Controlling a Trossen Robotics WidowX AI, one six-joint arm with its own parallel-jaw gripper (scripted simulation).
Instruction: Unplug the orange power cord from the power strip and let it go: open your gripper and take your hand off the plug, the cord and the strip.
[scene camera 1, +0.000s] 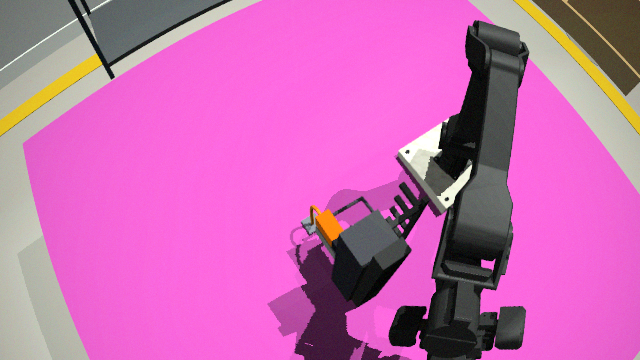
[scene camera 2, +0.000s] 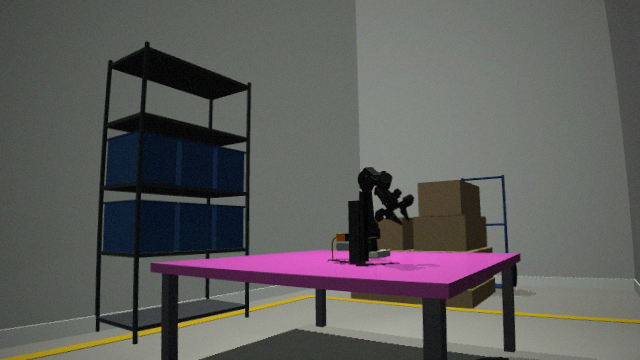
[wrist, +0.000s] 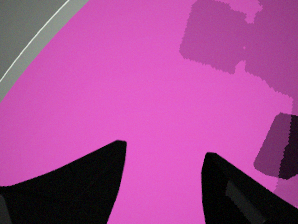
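What I see here is my gripper (scene camera 2: 405, 222), and the wrist view gives me the same gripper (wrist: 165, 157).
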